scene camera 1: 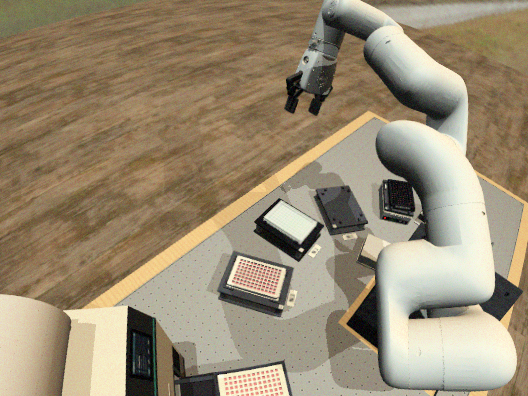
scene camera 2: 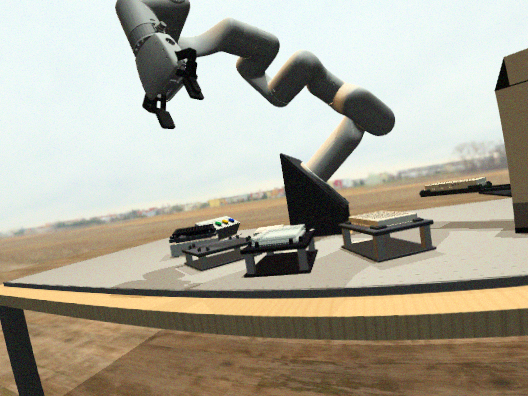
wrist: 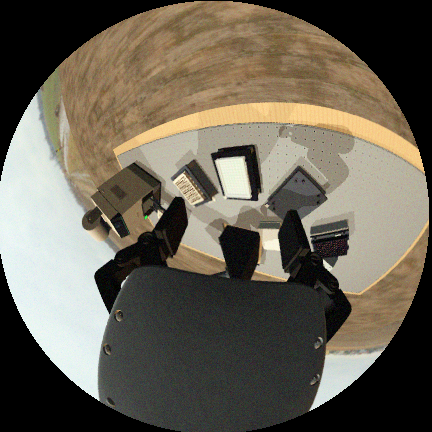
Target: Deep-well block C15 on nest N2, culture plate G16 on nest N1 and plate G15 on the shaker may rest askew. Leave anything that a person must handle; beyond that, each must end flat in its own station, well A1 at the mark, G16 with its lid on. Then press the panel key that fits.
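Observation:
My gripper (scene camera 1: 303,107) (scene camera 2: 181,109) (wrist: 234,215) is open and empty, high above the table and apart from the plates. A pale plate (scene camera 1: 290,220) (scene camera 2: 280,235) (wrist: 233,176) rests on a black nest; whether it lies fully flat is unclear. A cream plate with red wells (scene camera 1: 257,276) (scene camera 2: 382,218) (wrist: 190,187) rests on another raised nest. A black plate (scene camera 1: 401,194) (scene camera 2: 192,232) (wrist: 330,247) is on the shaker (scene camera 1: 396,214) (scene camera 2: 178,249). The key panel (scene camera 2: 225,222) shows green, yellow and blue keys; the arm hides it in scene camera 1. Nest labels and plate names are unreadable.
A dark nest (scene camera 1: 342,206) (scene camera 2: 215,251) (wrist: 297,192) without a plate stands between the pale plate and the shaker. A large instrument (scene camera 1: 97,345) (scene camera 2: 515,130) (wrist: 125,190) has another red-well plate (scene camera 1: 255,382) (scene camera 2: 455,184) on its tray. A low pale box (scene camera 1: 374,250) (wrist: 271,240) lies near the arm base (scene camera 2: 315,205).

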